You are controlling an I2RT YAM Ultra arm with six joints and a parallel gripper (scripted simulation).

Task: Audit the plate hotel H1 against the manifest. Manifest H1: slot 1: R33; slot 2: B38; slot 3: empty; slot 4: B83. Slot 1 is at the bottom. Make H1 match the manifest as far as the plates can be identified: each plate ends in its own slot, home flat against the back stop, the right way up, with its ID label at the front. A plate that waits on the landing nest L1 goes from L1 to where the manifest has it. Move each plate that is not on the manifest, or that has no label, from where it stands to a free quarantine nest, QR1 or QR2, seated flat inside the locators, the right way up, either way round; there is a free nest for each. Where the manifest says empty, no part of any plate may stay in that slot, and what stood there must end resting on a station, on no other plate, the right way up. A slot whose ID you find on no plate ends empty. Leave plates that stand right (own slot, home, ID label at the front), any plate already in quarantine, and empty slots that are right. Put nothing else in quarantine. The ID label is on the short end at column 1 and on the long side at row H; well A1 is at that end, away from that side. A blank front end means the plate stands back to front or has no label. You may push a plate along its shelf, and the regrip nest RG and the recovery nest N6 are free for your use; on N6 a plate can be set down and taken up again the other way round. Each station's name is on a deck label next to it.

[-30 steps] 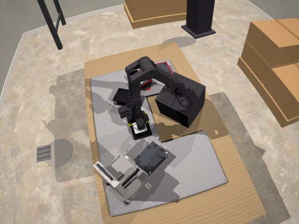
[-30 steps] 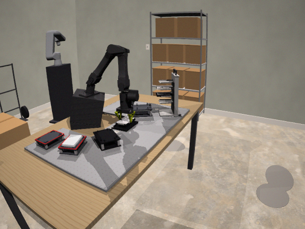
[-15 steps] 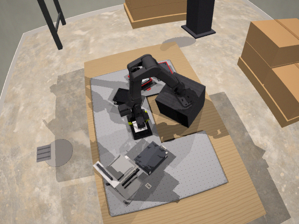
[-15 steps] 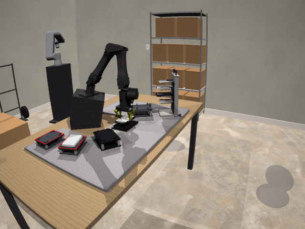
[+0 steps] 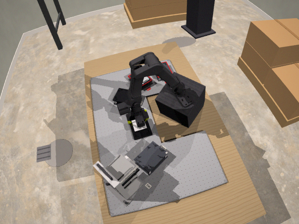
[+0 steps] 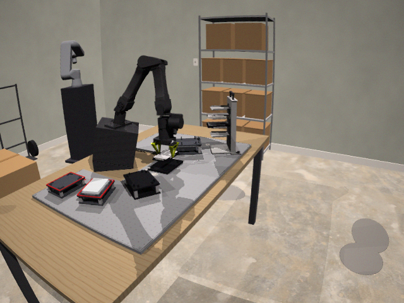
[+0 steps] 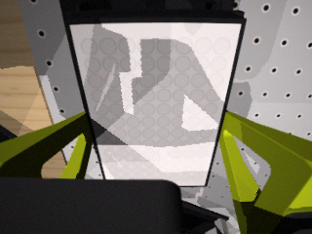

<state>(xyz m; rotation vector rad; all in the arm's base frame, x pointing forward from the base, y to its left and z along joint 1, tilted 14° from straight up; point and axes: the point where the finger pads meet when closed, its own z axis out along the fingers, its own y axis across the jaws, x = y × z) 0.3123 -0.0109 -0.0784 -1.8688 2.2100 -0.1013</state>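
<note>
The regrip nest lies 3 cm ahead of my hand, 24 cm to the left of it and 1 cm below it. From my hand the other things lie so: RG deck label 7 cm behind, 21 cm to the left, 7 cm below; dark well plate 20 cm ahead, 31 cm to the left, 9 cm above; N6 deck label 2 cm behind, 10 cm to the right, 7 cm below.
</note>
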